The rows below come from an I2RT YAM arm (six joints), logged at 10 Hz.
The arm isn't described. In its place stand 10 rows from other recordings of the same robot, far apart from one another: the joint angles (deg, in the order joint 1, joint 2, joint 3, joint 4, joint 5, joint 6), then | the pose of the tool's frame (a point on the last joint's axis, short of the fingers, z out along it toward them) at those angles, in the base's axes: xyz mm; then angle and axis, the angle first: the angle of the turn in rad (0 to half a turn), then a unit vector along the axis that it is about.
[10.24, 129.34, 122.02, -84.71, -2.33, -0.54] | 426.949 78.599 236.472 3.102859 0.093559 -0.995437 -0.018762
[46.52, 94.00, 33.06, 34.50, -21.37, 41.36] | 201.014 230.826 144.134 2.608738 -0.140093 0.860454 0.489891
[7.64, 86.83, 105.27, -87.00, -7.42, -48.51] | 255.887 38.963 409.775 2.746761 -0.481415 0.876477 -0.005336
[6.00, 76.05, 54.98, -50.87, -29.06, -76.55] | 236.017 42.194 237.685 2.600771 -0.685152 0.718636 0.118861
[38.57, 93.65, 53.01, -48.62, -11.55, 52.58] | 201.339 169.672 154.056 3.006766 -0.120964 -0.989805 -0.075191
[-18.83, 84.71, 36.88, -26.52, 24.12, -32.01] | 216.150 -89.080 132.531 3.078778 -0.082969 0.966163 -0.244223
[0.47, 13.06, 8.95, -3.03, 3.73, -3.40] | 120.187 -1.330 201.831 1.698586 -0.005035 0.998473 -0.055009
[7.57, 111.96, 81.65, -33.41, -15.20, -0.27] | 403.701 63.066 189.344 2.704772 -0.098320 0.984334 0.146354
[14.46, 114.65, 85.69, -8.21, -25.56, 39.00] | 439.735 129.258 223.199 2.535608 0.093724 0.916101 0.389839
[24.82, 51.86, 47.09, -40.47, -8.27, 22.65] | 163.956 81.470 282.998 2.488449 -0.047420 0.973013 0.225826
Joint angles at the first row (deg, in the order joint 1, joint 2, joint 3, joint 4, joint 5, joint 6):
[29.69 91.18 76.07 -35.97 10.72 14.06]
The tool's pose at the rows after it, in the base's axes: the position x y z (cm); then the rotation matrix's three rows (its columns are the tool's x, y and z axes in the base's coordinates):
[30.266 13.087 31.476], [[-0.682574 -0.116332 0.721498], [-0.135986 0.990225 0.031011], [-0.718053 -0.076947 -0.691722]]
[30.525 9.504 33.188], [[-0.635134 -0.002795 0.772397], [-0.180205 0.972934 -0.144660], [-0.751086 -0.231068 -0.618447]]
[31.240 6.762 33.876], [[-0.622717 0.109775 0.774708], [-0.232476 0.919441 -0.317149], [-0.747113 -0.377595 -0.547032]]
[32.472 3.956 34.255], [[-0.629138 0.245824 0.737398], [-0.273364 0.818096 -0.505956], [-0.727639 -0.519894 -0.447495]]
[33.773 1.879 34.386], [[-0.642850 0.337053 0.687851], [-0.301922 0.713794 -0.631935], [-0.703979 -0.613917 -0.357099]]
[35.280 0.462 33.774], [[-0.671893 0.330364 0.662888], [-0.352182 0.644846 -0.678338], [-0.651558 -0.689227 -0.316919]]
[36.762 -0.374 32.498], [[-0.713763 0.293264 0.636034], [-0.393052 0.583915 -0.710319], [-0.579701 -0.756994 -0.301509]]
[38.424 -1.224 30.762], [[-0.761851 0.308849 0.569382], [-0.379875 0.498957 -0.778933], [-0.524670 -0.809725 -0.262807]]
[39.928 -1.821 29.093], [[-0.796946 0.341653 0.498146], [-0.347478 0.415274 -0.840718], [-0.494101 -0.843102 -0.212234]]
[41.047 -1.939 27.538], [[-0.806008 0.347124 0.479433], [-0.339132 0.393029 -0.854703], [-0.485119 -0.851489 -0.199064]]
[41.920 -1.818 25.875], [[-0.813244 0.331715 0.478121], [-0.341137 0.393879 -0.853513], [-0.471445 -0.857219 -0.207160]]
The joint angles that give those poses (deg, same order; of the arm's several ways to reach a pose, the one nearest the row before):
[25.10 86.26 76.07 -35.88 16.14 9.98]
[19.84 83.46 76.07 -35.00 23.46 2.87]
[15.49 83.05 76.07 -32.60 30.83 -3.86]
[10.92 84.07 76.07 -27.46 39.53 -11.16]
[7.51 85.82 76.07 -21.04 45.76 -17.98]
[4.99 88.44 76.07 -15.42 47.18 -25.47]
[3.57 91.66 76.07 -11.46 48.47 -31.64]
[2.44 95.88 76.07 -6.33 53.36 -35.57]
[1.76 100.03 76.07 -0.25 58.83 -38.59]
[1.61 103.22 76.07 3.53 60.21 -39.55]
[1.74 106.02 76.08 5.32 60.18 -39.51]

